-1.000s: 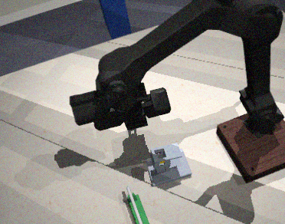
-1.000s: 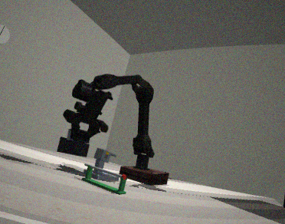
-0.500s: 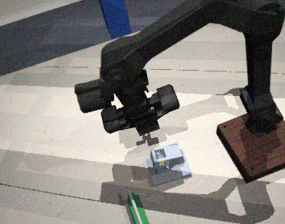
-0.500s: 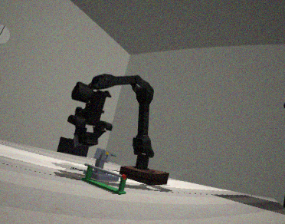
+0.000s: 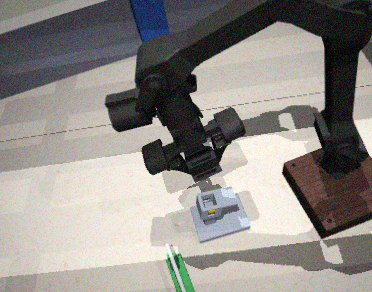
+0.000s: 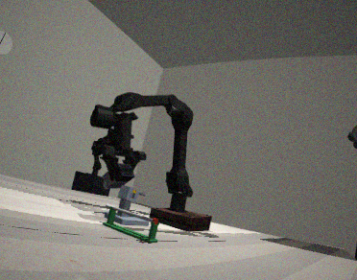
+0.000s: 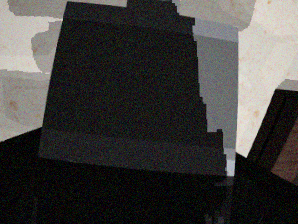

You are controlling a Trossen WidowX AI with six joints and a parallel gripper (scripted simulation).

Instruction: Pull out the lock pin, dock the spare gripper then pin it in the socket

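My gripper tip is 2 cm to the left of the spare gripper. Also, from my gripper tip: grey mount (2 cm ahead, 7 cm to the left, 6 cm below); green rack (14 cm ahead, 16 cm to the left, 9 cm below).
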